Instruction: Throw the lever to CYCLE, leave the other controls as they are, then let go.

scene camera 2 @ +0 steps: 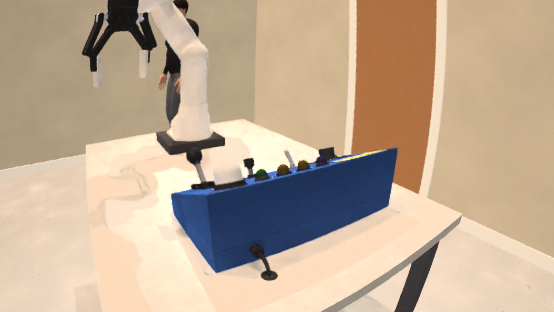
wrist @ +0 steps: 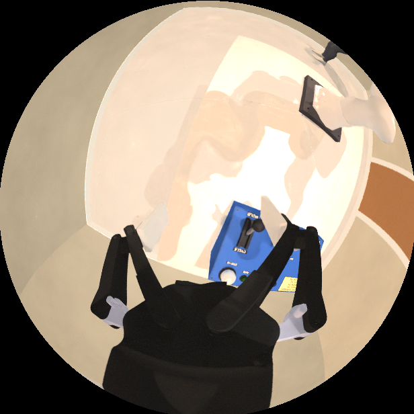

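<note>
The blue control box (scene camera 2: 300,215) (wrist: 225,246) stands on the table. Its lever, with a black ball knob (scene camera 2: 194,156) (wrist: 258,225), leans towards the HOLD end of its slot; the CYCLE label (wrist: 240,250) is at the slot's other end. My gripper (scene camera 2: 120,80) (wrist: 212,208) is open and empty, high above the table, apart from the lever. In the wrist view the lever knob shows close beside the right finger, which hides part of the box. A white dome button (scene camera 2: 228,176) (wrist: 228,276) and a green button (scene camera 2: 261,174) (wrist: 243,279) sit on the box.
A small black toggle (scene camera 2: 249,163), amber buttons (scene camera 2: 283,169) (scene camera 2: 303,164), a blue button (scene camera 2: 321,160), a silver toggle (scene camera 2: 289,159) and a black knob (scene camera 2: 327,152) share the panel. The arm's base plate (scene camera 2: 172,145) (wrist: 306,97) is behind the box. A person (scene camera 2: 172,62) stands beyond the table.
</note>
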